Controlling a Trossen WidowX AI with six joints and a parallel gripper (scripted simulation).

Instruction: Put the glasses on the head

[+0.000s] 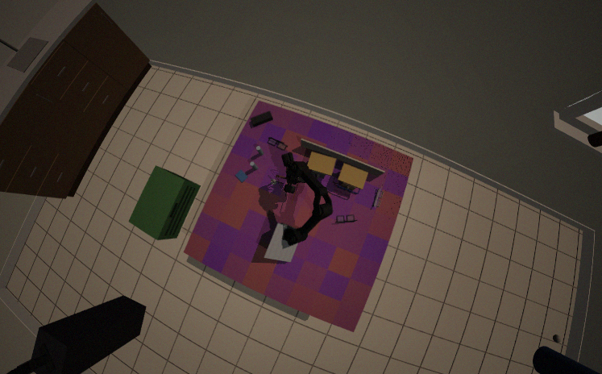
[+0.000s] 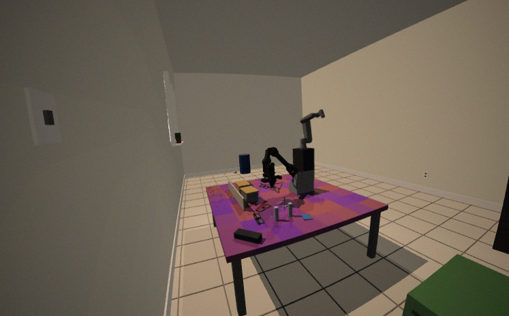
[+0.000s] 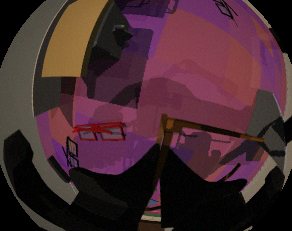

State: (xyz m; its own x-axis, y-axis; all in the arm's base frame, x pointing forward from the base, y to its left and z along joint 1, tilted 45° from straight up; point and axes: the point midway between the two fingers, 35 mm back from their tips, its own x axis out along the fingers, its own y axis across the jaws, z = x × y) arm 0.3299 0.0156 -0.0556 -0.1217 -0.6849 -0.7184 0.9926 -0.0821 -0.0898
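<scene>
Now: gripper tip 60 mm past the tortoiseshell glasses and 10 mm below it. Also, from my gripper tip: blue pad: 390 mm to the left, 120 mm below, 30 mm behind; then backboard: 270 mm to the right, 250 mm ahead, 70 mm below; then black case: 440 mm ahead, 380 mm to the left, 110 mm below.
</scene>
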